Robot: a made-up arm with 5 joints. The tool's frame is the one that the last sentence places.
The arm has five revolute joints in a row. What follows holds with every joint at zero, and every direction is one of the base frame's. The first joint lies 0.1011 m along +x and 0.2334 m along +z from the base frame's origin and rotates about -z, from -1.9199 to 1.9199 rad. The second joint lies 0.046 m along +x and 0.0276 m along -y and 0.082 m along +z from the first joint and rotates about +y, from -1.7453 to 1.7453 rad. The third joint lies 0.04 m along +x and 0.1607 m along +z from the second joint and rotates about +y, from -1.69 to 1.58 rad. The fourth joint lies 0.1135 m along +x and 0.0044 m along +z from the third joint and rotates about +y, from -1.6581 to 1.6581 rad. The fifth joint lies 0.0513 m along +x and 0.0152 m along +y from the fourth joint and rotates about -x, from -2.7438 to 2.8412 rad. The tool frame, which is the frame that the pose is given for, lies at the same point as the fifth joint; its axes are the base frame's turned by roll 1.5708, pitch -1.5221 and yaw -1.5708 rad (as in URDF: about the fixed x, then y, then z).
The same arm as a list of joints. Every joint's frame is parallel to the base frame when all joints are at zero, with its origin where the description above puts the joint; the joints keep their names.
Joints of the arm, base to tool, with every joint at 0 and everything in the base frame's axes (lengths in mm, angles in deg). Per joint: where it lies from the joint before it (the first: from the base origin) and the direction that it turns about. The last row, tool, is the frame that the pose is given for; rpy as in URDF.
joint 1: origin 101.1 0.0 233.4 axis 0 0 -1
joint 2: origin 46.0 -27.6 82.0 axis 0 1 0
joint 3: origin 40.0 0.0 160.7 axis 0 1 0
joint 4: origin 113.5 0.0 4.4 axis 0 1 0
joint 5: origin 51.3 15.2 0.0 axis -1 0 0
tool: origin 0.0 0.0 0.0 rpy 90.00 -87.21 -90.00
Joint limits (deg, base to tool): -110.00..110.00 -100.00..100.00 -96.83..90.53 -95.00..95.00 -157.21..162.79

